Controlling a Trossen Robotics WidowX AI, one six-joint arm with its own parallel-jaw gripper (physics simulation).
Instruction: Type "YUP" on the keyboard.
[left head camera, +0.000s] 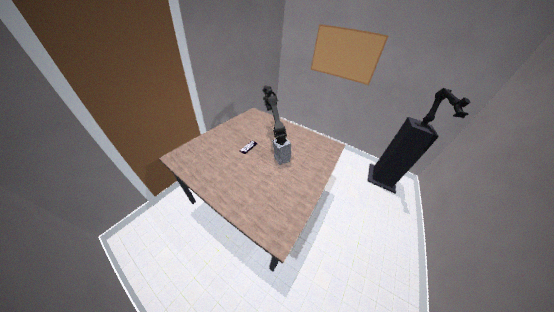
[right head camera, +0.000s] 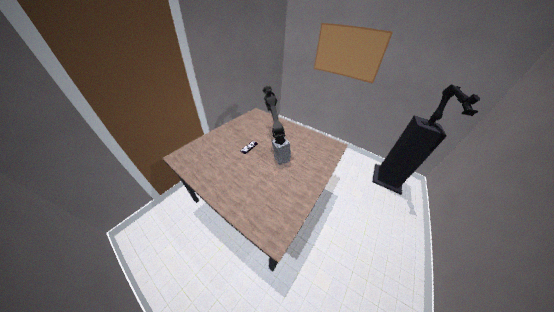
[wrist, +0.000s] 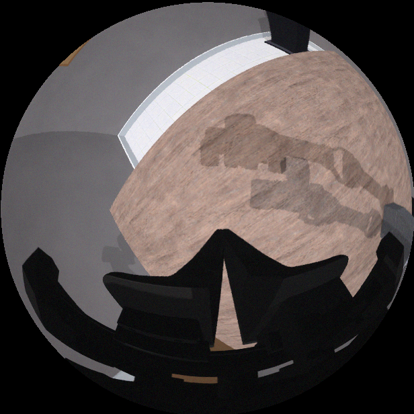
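Where they show: arm's base, link origin: (left head camera: 281, 141) (right head camera: 280, 141).
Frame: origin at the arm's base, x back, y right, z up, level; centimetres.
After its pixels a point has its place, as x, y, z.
Note:
The small dark keyboard (left head camera: 248, 146) @[-31.8, -2.7, -18.7] (right head camera: 249, 147) @[-30.6, -3.5, -18.7] with pale keys lies on the brown table (left head camera: 240, 185) @[-9.9, -40.2, -20.5] (right head camera: 245, 185) @[-5.9, -37.8, -20.4] (wrist: 175, 200), to the left of the arm's base in both head views. Its key letters are too small to read. I cannot clearly make it out in the wrist view. My gripper (wrist: 222, 234) is shut, with its fingertips meeting and no object between them. It is raised above the table near the far corner, apart from the keyboard. In the head views its fingers are too small to make out against the dark arm.
My arm stands on a grey block (left head camera: 282, 153) @[4.1, -3.9, -7.9] (right head camera: 282, 152) @[4.4, -3.3, -7.0] (wrist: 397, 219) on the table. A black pedestal (left head camera: 404, 150) (right head camera: 412, 152) (wrist: 289, 31) with a second dark arm (left head camera: 437, 104) (right head camera: 442, 102) stands on the floor to the right. Arm shadows fall across the table.

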